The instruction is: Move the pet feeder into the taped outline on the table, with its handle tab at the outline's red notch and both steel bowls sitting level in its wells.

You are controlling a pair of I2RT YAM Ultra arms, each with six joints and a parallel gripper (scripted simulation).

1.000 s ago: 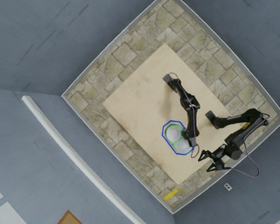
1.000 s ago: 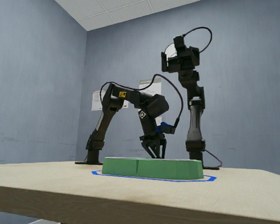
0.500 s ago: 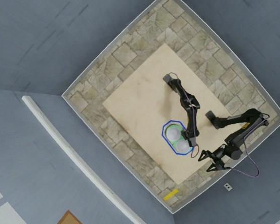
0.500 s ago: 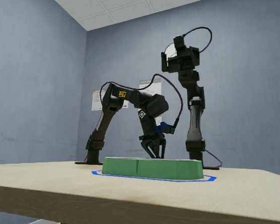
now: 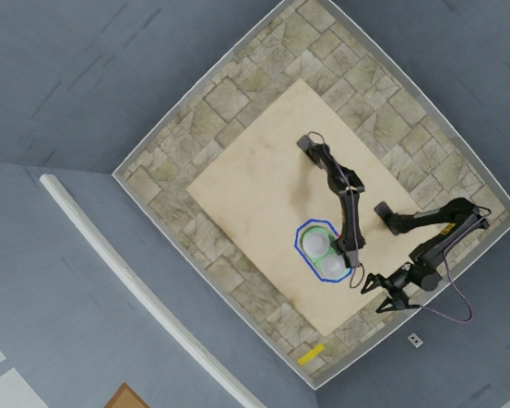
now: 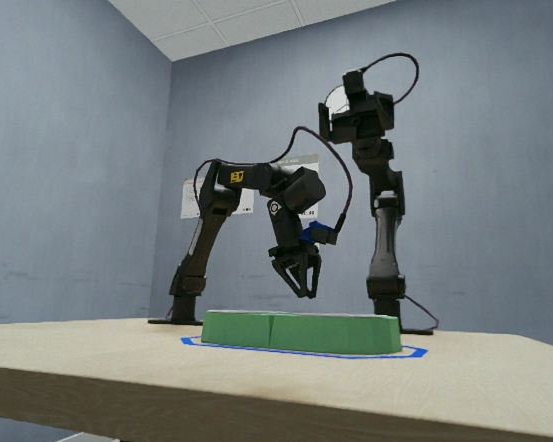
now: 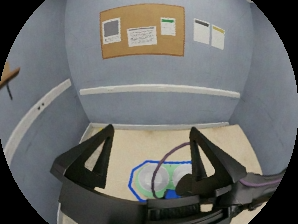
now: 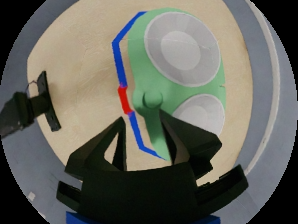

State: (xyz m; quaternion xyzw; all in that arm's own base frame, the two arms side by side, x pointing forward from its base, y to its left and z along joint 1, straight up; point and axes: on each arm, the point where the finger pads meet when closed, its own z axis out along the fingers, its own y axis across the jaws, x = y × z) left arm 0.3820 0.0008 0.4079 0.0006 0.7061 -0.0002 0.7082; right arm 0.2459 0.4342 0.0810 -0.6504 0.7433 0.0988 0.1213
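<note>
My right gripper is now 8 cm short of the feeder and 6 cm above it.
</note>
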